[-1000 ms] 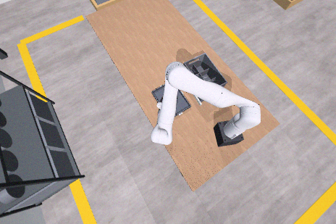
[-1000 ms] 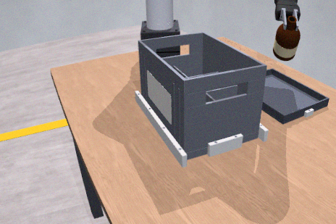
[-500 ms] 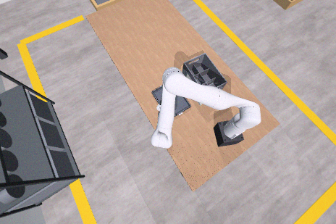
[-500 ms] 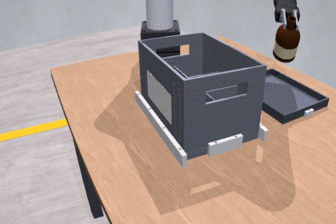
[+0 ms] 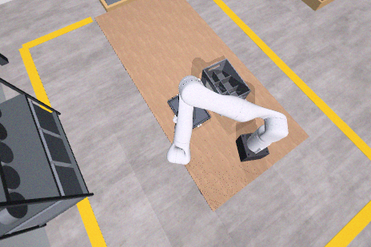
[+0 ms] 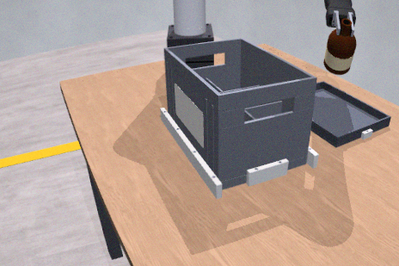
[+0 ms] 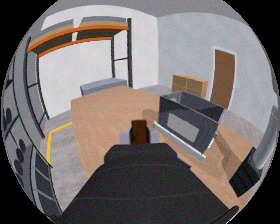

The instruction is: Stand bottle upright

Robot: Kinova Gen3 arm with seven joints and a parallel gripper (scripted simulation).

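Right now my hand is 5 cm above the brown bottle, 2 cm past it and 1 cm to the right of it. Round my hand: dark grey tray: 19 cm below, 5 cm to the right, 3 cm ahead; then dark grey crate: 32 cm to the right, 12 cm below, 5 cm ahead.
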